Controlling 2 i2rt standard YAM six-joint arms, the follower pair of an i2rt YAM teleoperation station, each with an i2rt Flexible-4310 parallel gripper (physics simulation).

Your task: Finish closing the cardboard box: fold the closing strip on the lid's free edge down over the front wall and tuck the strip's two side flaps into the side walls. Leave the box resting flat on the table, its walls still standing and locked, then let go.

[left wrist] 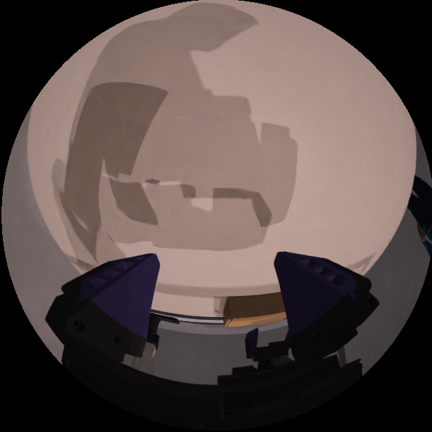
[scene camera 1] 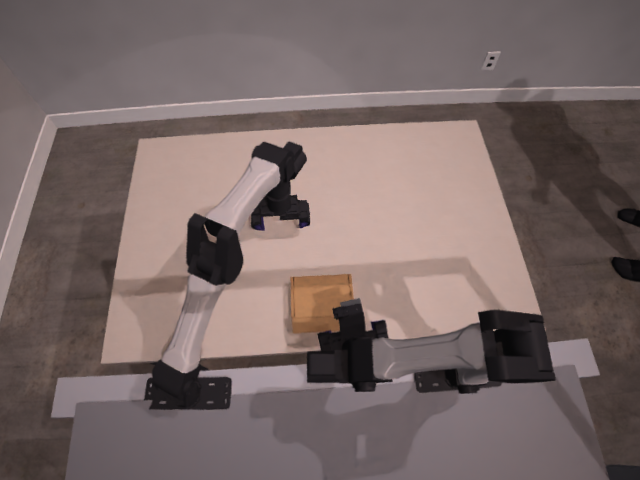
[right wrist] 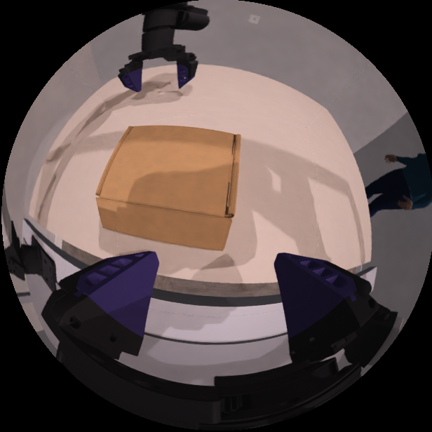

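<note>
The cardboard box (scene camera 1: 320,295) (left wrist: 254,307) (right wrist: 175,167) rests flat on the table (scene camera 1: 403,180), lid lying level over it. In the right wrist view its near wall (right wrist: 162,223) is upright and meets the lid along a thin seam; dark narrow slits run along the lid's right edge. No strip stands up; whether its flaps are tucked cannot be told. The far wall shows partly in the left wrist view, upright and shaded. My left gripper (scene camera 1: 281,225) (left wrist: 216,260) (right wrist: 158,88) is open and empty, beyond the box's far side. My right gripper (scene camera 1: 352,330) (right wrist: 216,260) is open and empty, above the box's near right corner.
The table's near edge (right wrist: 200,287) runs close to the box's near wall. The pale mounting rail (scene camera 1: 258,378) with the arm bases lies beyond that edge. My right arm's wrist covers the box's lower right corner in the scene view. A person stands at the right.
</note>
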